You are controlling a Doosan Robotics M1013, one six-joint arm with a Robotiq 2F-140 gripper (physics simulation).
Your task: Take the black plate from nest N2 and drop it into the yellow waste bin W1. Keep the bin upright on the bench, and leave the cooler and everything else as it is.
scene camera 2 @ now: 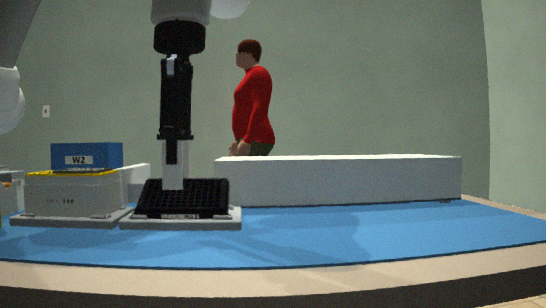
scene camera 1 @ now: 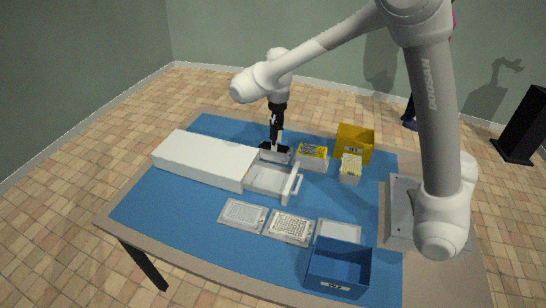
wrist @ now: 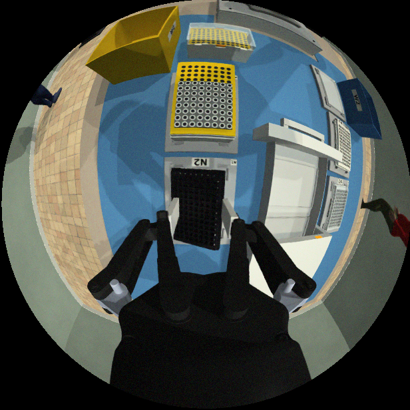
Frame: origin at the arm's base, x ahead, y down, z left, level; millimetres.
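Seen in the pictures: gripper, fingertip midpoint: [scene camera 2: 176,186] [scene camera 1: 276,146].
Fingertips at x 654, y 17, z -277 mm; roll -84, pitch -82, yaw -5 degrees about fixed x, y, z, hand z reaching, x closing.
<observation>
Offsets run from my fingertips to a thing's top centre.
The black plate @[dz -9, dx +9, dy -9 mm] [scene camera 1: 285,148] [scene camera 2: 202,195] [wrist: 198,200] is tilted at nest N2 @[dz -2, dx +10, dy +33 mm] [scene camera 1: 275,158] [scene camera 2: 233,222] [wrist: 175,162]. In scene view 2 its far long edge stands raised and its near long edge is low at the nest. My gripper [scene camera 1: 275,146] [scene camera 2: 178,183] [wrist: 200,206] points down and is shut on the plate across its width. In the wrist view the pale finger pads meet the plate's left and right sides; the exact contact of the far pad is hidden. The yellow waste bin W1 @[dz -86, dx -355, dy -69 mm] [scene camera 1: 354,146] [wrist: 135,45] stands upright on the bench.
A yellow-topped tip rack @[dz +21, dx -161, dy -26 mm] [scene camera 1: 312,156] [scene camera 2: 72,192] [wrist: 203,100] stands beside N2. Another rack @[dz +68, dx -336, dy -18 mm] [scene camera 1: 350,168] [wrist: 220,40] is near W1. A long white box [scene camera 1: 205,152] [scene camera 2: 340,180] has an open drawer [wrist: 295,185]. Blue bin W2 @[dz +550, dx -277, dy -69 mm] [scene camera 1: 339,270] [scene camera 2: 86,155] [wrist: 357,107] stands farther off.
</observation>
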